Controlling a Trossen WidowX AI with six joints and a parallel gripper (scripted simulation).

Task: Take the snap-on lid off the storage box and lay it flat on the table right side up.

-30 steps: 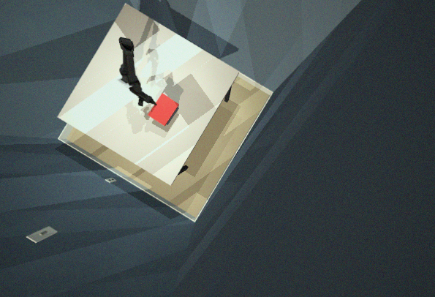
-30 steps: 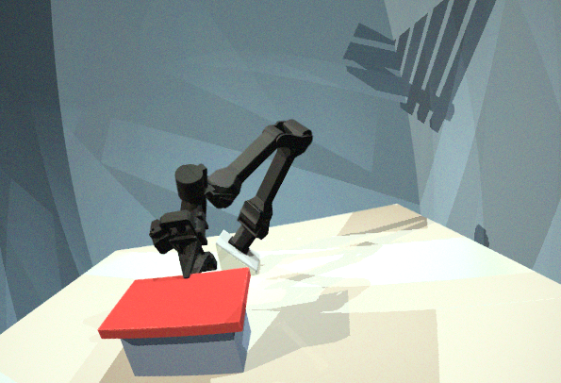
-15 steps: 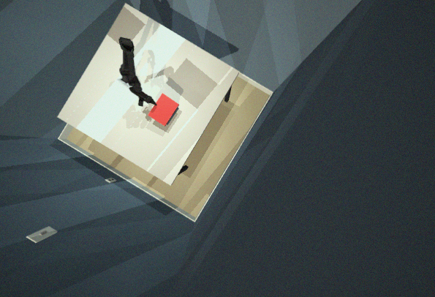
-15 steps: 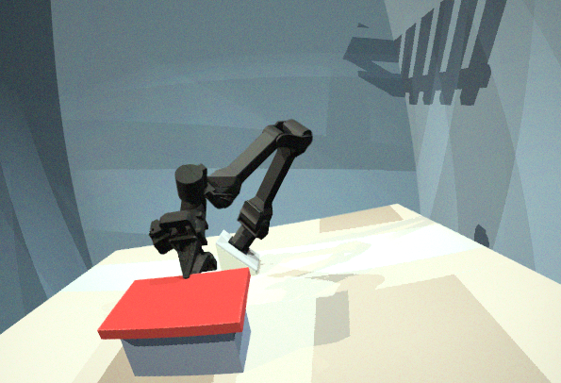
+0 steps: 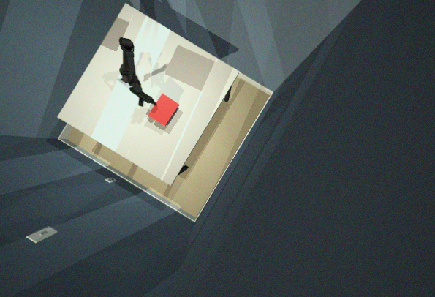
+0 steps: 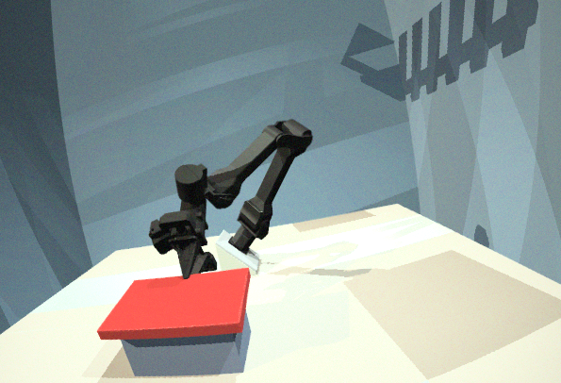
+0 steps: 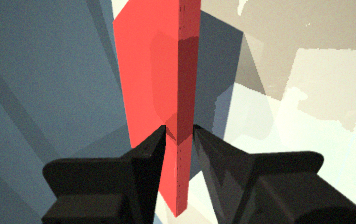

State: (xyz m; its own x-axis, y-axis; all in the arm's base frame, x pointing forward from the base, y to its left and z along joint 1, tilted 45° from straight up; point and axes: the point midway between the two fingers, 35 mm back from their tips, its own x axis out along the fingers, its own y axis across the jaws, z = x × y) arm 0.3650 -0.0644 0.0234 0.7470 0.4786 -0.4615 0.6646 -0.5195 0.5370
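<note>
Now: the red lid 80 mm ahead of my gripper tip. The rest, counted from my gripper tip: grey-blue storage box: 70 mm ahead, 60 mm below.
</note>
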